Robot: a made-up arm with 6 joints. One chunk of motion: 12 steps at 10 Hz.
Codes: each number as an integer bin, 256 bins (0 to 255) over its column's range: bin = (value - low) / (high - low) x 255, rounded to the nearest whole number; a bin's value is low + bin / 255 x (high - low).
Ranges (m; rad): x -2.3..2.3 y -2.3..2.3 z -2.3..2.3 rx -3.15..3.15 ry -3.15..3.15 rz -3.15..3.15
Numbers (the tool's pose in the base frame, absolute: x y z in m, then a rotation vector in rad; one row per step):
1: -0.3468 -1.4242 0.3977 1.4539 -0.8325 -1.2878
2: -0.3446 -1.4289 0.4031 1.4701 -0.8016 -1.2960
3: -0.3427 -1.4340 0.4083 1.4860 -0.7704 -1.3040
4: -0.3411 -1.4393 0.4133 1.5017 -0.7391 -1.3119
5: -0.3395 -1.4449 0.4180 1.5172 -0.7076 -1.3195
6: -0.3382 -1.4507 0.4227 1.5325 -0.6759 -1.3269
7: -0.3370 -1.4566 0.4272 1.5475 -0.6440 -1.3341
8: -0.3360 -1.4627 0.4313 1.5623 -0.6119 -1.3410
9: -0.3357 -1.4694 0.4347 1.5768 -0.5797 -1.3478
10: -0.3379 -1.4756 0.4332 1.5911 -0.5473 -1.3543
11: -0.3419 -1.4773 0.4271 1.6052 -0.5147 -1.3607
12: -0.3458 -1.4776 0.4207 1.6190 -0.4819 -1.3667
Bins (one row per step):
1: 108 49 150 186 94 75
2: 108 48 150 187 95 75
3: 109 48 150 188 96 75
4: 109 48 150 188 98 74
5: 109 47 151 189 99 74
6: 109 47 151 190 100 74
7: 109 47 151 190 101 74
8: 109 46 151 191 103 73
9: 109 46 152 191 104 73
10: 109 46 152 192 105 73
11: 109 46 151 192 107 72
12: 108 46 151 193 108 72

